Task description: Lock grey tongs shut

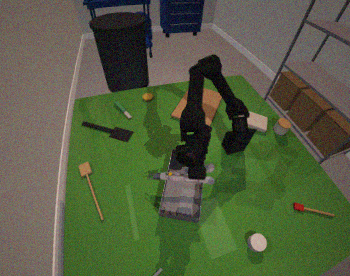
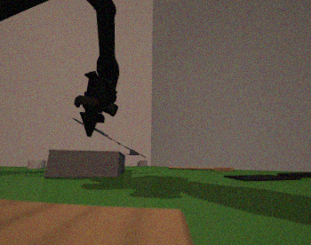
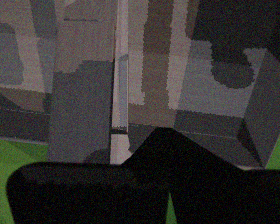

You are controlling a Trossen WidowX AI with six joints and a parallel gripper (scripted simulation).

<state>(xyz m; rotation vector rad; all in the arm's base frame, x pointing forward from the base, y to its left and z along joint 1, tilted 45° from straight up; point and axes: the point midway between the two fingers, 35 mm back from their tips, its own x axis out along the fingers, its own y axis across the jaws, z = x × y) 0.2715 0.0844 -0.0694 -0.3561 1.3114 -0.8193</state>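
My gripper tip is now 50 mm short of the grey roasting tin, 30 mm to the right of it and 80 mm above it. The rest, counted from my gripper tip: black spatula (360 mm ahead, 390 mm to the right, 110 mm below); then pale block (490 mm behind, 260 mm to the right, 100 mm below); then wooden board (210 mm behind, 480 mm to the right, 100 mm below).
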